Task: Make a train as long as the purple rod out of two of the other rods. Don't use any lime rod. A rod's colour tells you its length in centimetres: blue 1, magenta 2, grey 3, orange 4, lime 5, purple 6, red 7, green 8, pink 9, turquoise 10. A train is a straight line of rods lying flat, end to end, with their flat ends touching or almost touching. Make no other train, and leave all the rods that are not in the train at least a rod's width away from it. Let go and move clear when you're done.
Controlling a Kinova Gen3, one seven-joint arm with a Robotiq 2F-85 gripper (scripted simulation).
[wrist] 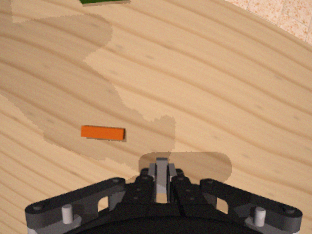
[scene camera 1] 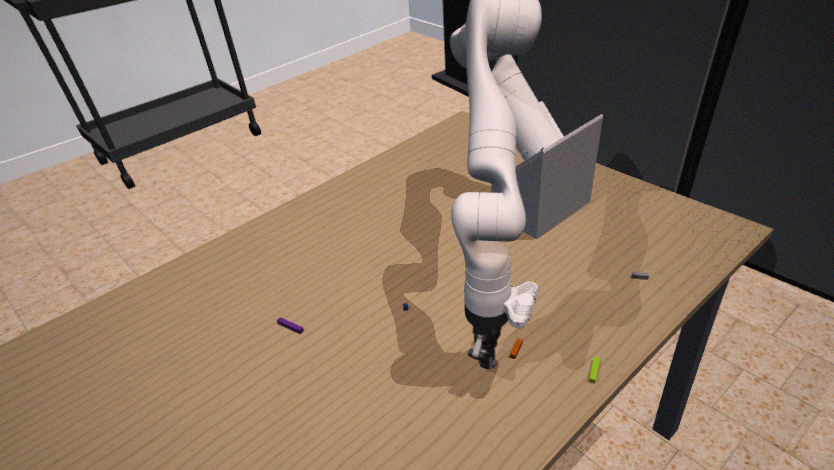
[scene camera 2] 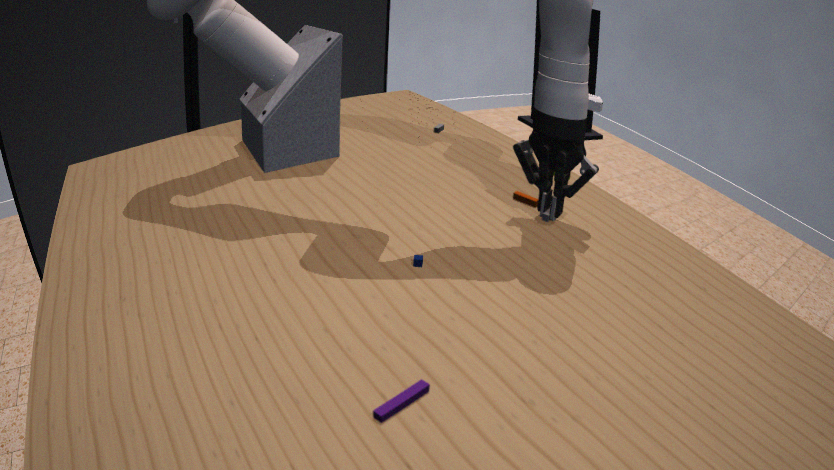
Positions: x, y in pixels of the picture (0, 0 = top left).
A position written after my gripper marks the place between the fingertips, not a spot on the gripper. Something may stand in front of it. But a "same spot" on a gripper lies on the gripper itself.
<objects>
my gripper: wrist; scene camera 1; scene camera 2 548, 217
same spot on my gripper: (wrist: 135, 203) = (scene camera 1: 499, 328)
</objects>
